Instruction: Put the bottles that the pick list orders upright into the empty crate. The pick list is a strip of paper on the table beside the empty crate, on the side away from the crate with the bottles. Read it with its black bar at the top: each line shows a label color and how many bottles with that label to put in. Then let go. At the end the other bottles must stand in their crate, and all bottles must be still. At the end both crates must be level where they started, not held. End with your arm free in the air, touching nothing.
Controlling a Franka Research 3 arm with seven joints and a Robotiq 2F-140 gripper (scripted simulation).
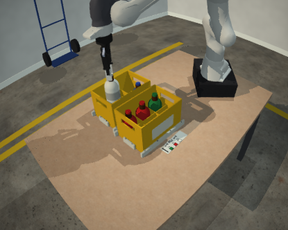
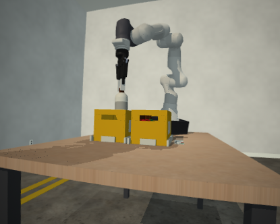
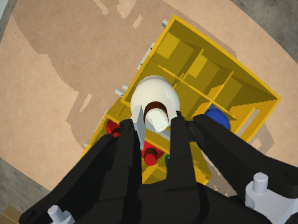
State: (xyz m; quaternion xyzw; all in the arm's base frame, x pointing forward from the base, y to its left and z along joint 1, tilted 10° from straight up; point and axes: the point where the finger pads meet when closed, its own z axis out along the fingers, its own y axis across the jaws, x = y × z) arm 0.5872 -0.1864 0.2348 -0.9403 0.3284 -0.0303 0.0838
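Now: the white-capped bottle 8 cm below my hand. Round my hand: red-label bottle (23 cm below, 12 cm to the left, 9 cm behind); blue-label bottle (23 cm below, 17 cm behind, 2 cm to the right); green bottle (23 cm below, 18 cm behind, 11 cm to the left).
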